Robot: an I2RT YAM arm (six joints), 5 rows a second.
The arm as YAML. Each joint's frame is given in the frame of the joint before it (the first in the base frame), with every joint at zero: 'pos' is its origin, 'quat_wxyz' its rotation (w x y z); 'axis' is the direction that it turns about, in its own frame. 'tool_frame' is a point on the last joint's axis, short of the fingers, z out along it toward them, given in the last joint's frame.
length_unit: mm
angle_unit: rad
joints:
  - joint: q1
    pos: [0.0, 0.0, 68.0]
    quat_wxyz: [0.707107, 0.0, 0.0, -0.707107]
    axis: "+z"
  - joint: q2
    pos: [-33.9, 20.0, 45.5]
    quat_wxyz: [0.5, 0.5, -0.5, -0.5]
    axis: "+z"
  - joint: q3
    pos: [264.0, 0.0, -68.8]
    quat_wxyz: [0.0, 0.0, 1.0, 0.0]
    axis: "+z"
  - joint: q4
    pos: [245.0, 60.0, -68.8]
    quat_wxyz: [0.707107, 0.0, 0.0, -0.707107]
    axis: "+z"
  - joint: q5
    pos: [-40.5, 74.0, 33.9]
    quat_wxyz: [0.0, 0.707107, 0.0, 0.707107]
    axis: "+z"
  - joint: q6
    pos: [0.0, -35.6, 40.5]
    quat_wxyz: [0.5, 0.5, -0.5, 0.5]
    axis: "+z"
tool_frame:
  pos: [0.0, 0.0, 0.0]
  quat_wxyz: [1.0, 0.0, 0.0, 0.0]
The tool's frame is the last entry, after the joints.
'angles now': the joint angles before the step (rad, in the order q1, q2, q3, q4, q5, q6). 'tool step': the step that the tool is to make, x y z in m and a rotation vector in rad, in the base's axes. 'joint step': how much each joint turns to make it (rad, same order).
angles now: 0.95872, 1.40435, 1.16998, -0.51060, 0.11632, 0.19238
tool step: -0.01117, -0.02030, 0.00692, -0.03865, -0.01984, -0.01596
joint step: -0.00454, -0.08205, -0.03184, -0.06763, 0.03467, -0.02043
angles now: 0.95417, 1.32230, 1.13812, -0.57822, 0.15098, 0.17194
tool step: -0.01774, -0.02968, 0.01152, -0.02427, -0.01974, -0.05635
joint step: -0.00238, -0.12382, -0.03568, -0.09938, 0.05977, 0.01607
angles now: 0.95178, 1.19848, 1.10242, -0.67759, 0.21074, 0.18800
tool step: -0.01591, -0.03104, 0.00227, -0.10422, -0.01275, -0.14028
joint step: -0.00009, -0.09452, -0.02097, -0.16708, 0.14743, 0.05642
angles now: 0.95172, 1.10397, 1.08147, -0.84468, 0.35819, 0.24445
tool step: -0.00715, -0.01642, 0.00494, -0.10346, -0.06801, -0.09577
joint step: 0.00630, -0.04023, 0.00611, -0.09483, 0.15380, 0.00767
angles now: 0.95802, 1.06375, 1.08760, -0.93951, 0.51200, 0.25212
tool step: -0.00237, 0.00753, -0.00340, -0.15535, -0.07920, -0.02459
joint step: 0.05531, 0.04243, 0.01304, -0.04071, 0.16990, -0.02817
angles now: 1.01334, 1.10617, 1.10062, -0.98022, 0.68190, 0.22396
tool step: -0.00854, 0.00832, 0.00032, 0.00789, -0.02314, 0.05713
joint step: 0.05863, -0.00255, -0.00687, 0.02919, 0.01408, -0.01006
